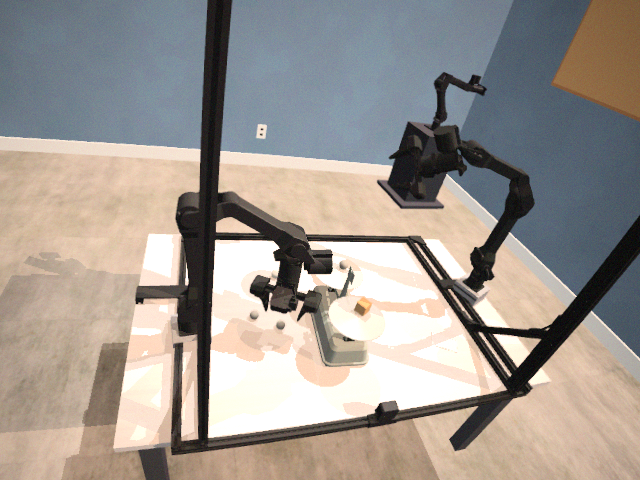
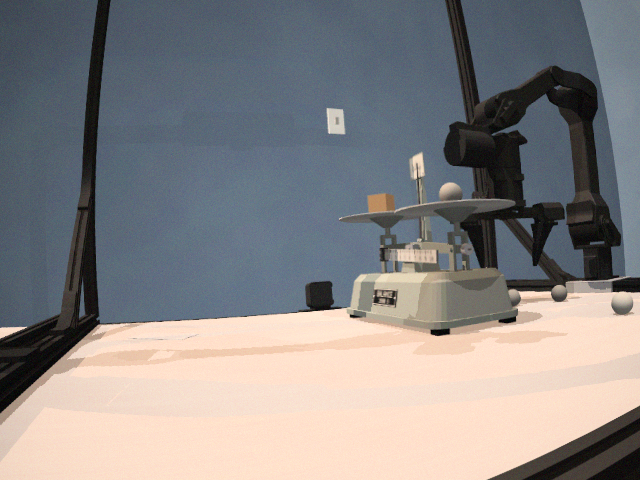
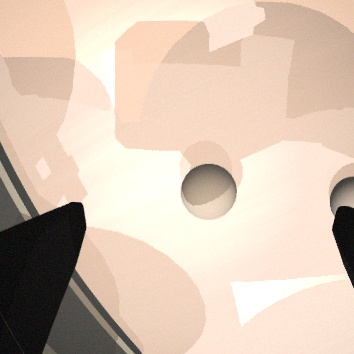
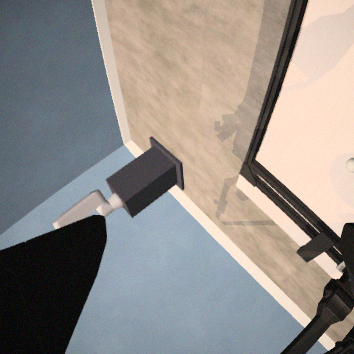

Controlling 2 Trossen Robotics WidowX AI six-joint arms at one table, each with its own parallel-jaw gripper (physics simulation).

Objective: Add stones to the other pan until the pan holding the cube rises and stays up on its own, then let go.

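Places are measured from the left arm's base along level axes (x left, y back, z up), in millimetres.
Pixels of known places: left gripper, fingertip midpoint: (image 1: 281,315) (image 2: 509,267) (image 3: 215,218); right gripper, fingertip midpoint: (image 1: 389,172) (image 4: 230,233); left arm's base, origin of the base link: (image 1: 190,325) (image 2: 598,279); right arm's base, origin of the base link: (image 1: 473,284).
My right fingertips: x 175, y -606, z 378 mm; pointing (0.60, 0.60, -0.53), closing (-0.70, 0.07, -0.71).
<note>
For each thing: its top centre in the pictures, then the offset to it from my right fingertips. "spot": a spot on its surface instead.
- grey balance scale, middle of its top: (image 2: 411,155) (image 1: 355,270) dx -245, dy +197, dz -166 mm
- orange cube, middle of its top: (image 2: 380,195) (image 1: 364,302) dx -320, dy +190, dz -214 mm
- grey stone, middle of its top: (image 2: 449,182) (image 1: 344,261) dx -138, dy +161, dz -228 mm
- scale's base edge, surface spot: (image 3: 88,316) spot: dx -177, dy +247, dz -380 mm
A grey balance scale (image 1: 339,345) (image 2: 432,292) stands mid-table. An orange cube (image 1: 363,306) (image 2: 381,202) sits on its near pan (image 1: 347,326) (image 2: 361,218). The other pan (image 1: 355,275) (image 2: 485,205) holds one grey stone (image 1: 342,265) (image 2: 450,191) and stands slightly higher than the cube's pan. Two loose stones (image 1: 253,314) (image 1: 280,325) lie on the table left of the scale. My left gripper (image 1: 285,307) (image 3: 215,218) is open and empty, hanging above them; one stone (image 3: 208,191) lies between its fingers below, another stone (image 3: 341,193) by one fingertip. My right gripper (image 1: 409,169) is open, raised far off the table.
The scale's base edge (image 3: 88,316) runs close beside one left finger. A black frame (image 1: 461,305) borders the table, with a tall post (image 1: 209,190) at the left. A dark pedestal (image 1: 413,186) (image 4: 145,179) stands on the floor beyond the table.
</note>
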